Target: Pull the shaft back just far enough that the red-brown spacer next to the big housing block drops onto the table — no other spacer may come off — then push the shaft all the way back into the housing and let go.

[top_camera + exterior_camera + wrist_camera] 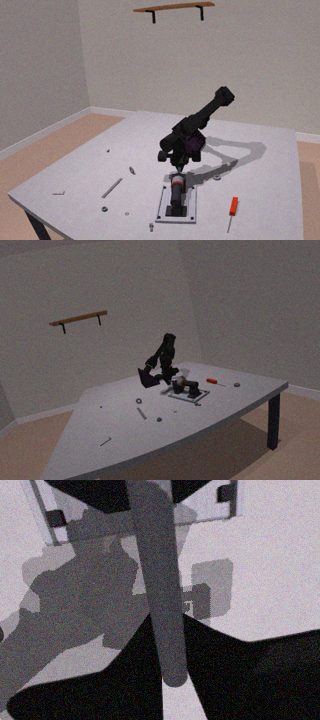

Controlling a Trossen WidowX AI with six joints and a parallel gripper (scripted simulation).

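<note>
My gripper tip is now 7 cm short of the grey shaft, 2 cm to the right of it and 3 cm below it. Round my gripper tip: flat metal bar: 15 cm ahead, 28 cm to the right, 4 cm below; small bolt: 33 cm ahead, 1 cm to the right, 4 cm below; light grey spacer: 13 cm ahead, 3 cm to the left, 3 cm above.
</note>
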